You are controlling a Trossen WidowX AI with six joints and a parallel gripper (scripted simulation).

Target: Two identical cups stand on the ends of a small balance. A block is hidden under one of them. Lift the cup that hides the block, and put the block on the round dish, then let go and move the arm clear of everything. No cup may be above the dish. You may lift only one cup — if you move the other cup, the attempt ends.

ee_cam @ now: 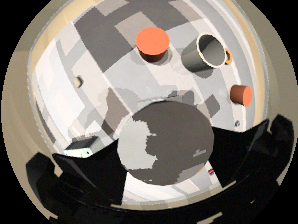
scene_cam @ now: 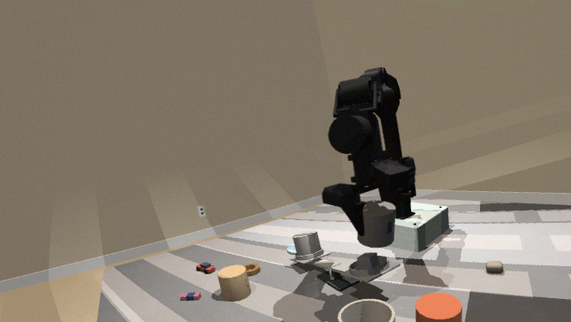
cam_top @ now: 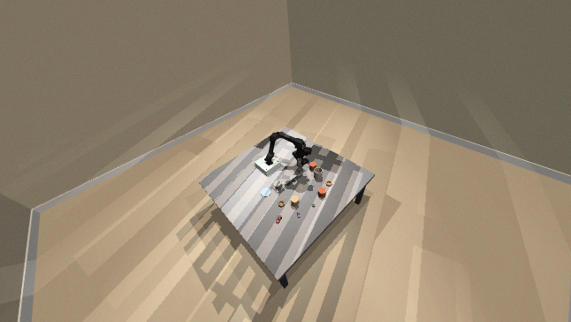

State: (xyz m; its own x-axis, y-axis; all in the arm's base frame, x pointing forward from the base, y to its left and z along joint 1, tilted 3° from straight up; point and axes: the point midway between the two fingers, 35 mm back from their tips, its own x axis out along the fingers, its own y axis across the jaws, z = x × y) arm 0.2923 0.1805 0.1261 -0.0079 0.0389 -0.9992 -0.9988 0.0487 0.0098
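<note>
The small grey block lies 70 mm below my gripper tip, 20 mm to the right of it and 10 mm ahead of it. From my gripper tip the other things lie so: small balance 150 mm to the right, 140 mm below, 10 mm ahead; then grey mug 140 mm ahead, 120 mm below, 110 mm to the left; then grey cup 20 mm to the left, 10 mm above.
</note>
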